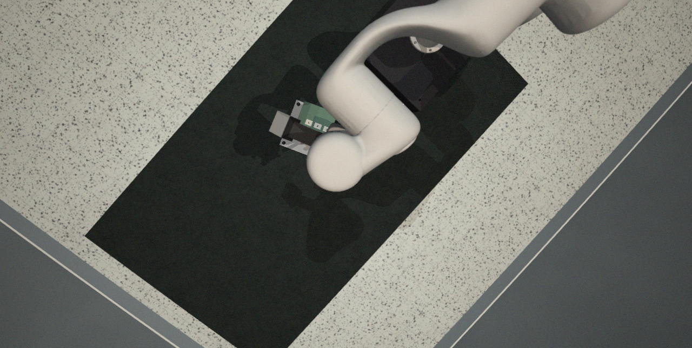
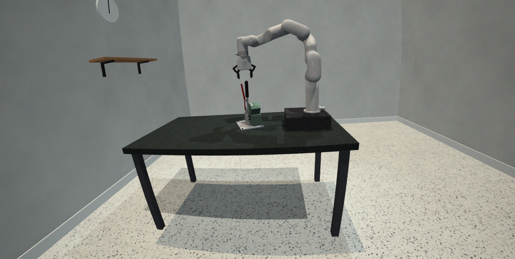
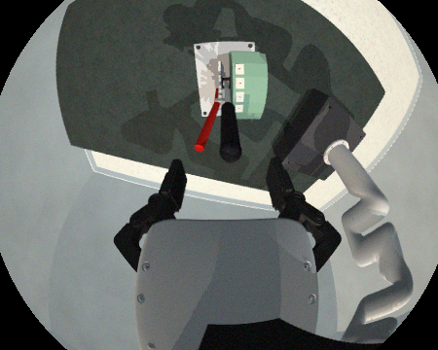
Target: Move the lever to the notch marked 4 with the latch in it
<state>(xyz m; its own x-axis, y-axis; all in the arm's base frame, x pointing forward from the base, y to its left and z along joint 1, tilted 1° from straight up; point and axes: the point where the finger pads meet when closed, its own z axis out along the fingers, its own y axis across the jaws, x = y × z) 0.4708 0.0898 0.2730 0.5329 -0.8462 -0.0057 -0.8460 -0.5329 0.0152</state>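
My hand is 17 cm above the red bar and 2 cm short of it.
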